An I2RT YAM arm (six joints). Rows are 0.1 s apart.
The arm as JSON. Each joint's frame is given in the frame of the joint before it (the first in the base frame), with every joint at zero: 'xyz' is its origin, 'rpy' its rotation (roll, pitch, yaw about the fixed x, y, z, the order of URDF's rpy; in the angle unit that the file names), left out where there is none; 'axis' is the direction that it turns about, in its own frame. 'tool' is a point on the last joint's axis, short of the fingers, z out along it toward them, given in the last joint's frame.
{
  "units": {
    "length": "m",
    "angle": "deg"
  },
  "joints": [
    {
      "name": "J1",
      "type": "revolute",
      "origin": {
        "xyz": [
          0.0,
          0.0,
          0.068
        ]
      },
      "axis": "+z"
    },
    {
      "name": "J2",
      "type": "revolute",
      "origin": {
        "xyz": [
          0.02,
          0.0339,
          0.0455
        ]
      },
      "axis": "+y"
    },
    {
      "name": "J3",
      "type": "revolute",
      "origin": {
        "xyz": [
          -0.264,
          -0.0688,
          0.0
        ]
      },
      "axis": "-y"
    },
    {
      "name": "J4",
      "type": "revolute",
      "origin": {
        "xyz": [
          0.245,
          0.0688,
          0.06
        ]
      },
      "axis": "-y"
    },
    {
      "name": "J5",
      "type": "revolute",
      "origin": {
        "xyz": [
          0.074,
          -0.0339,
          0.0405
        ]
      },
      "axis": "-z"
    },
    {
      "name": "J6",
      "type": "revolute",
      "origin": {
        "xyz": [
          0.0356,
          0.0,
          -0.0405
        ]
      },
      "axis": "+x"
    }
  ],
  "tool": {
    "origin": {
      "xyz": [
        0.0,
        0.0,
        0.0
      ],
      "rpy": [
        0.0,
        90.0,
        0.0
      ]
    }
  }
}
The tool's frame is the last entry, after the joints.
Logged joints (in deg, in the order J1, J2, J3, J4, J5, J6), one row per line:
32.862, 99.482, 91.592, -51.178, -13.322, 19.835
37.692, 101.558, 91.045, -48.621, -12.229, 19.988
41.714, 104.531, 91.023, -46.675, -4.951, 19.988
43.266, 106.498, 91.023, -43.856, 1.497, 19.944
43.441, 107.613, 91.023, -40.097, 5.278, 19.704
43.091, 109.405, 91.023, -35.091, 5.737, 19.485
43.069, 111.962, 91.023, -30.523, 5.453, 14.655
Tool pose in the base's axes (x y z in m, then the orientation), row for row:
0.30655, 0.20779, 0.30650, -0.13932, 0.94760, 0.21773, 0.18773
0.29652, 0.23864, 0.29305, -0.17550, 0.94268, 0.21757, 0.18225
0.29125, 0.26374, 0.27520, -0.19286, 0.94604, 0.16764, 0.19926
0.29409, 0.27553, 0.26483, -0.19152, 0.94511, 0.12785, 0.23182
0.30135, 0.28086, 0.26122, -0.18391, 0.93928, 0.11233, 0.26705
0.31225, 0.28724, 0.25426, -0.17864, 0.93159, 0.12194, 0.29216
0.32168, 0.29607, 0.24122, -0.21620, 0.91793, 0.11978, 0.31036
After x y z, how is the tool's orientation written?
As a quaternion, x y z w.
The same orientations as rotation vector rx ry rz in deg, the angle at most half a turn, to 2 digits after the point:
-22.46, 152.78, 35.10
-28.38, 152.44, 35.18
-30.90, 151.58, 26.86
-30.16, 148.84, 20.13
-28.44, 145.25, 17.37
-27.28, 142.24, 18.62
-32.71, 138.89, 18.12

